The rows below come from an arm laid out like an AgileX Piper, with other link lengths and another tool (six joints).
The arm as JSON. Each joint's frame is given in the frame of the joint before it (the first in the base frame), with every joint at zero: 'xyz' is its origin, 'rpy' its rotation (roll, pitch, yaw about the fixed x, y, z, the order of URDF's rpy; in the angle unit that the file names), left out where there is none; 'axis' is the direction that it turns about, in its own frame. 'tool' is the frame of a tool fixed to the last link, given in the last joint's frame.
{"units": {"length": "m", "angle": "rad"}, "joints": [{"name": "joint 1", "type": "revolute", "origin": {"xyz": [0.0, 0.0, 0.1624]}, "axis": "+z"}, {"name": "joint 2", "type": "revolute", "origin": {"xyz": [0.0, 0.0, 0.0], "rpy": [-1.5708, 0.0, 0.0]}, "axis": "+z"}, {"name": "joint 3", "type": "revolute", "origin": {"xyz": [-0.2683, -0.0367, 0.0]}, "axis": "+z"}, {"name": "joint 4", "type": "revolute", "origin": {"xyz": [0.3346, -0.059, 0.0], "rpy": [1.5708, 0.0, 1.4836]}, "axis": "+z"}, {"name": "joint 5", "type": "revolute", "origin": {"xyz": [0.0, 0.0, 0.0], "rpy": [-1.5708, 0.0, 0.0]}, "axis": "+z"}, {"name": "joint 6", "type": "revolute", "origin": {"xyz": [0.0, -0.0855, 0.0], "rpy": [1.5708, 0.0, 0.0]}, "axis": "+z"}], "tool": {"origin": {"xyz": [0.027, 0.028, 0.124], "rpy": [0.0, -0.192, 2.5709]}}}
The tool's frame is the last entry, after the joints.
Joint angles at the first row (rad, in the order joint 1, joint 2, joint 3, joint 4, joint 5, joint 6):
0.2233 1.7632 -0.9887 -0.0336 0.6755 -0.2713
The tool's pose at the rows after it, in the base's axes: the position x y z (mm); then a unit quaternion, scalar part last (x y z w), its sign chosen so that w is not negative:
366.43 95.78 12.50 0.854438 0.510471 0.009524 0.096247
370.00 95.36 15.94 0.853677 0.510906 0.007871 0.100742
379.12 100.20 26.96 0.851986 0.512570 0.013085 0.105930
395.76 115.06 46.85 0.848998 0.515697 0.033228 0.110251
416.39 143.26 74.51 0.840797 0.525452 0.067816 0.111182
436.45 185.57 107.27 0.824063 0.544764 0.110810 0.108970
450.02 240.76 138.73 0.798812 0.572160 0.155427 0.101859
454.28 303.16 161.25 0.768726 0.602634 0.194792 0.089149
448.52 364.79 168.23 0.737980 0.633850 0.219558 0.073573
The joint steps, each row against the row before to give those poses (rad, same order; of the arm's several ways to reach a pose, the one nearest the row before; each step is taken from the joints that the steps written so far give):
0.0000 0.0096 -0.0060 -0.0152 0.0015 0.0063
0.0023 0.0035 -0.0172 -0.0144 0.0145 0.0098
0.0107 0.0010 -0.0397 -0.0101 0.0266 0.0102
0.0247 0.0014 -0.0669 0.0020 0.0260 0.0097
0.0437 0.0073 -0.0935 0.0167 0.0216 0.0016
0.0653 0.0235 -0.1222 0.0219 0.0203 -0.0051
0.0841 0.0468 -0.1422 0.0238 0.0159 -0.0091
0.0923 0.0726 -0.1494 0.0248 0.0078 -0.0103
0.0907 0.0957 -0.1445 0.0216 0.0074 -0.0105

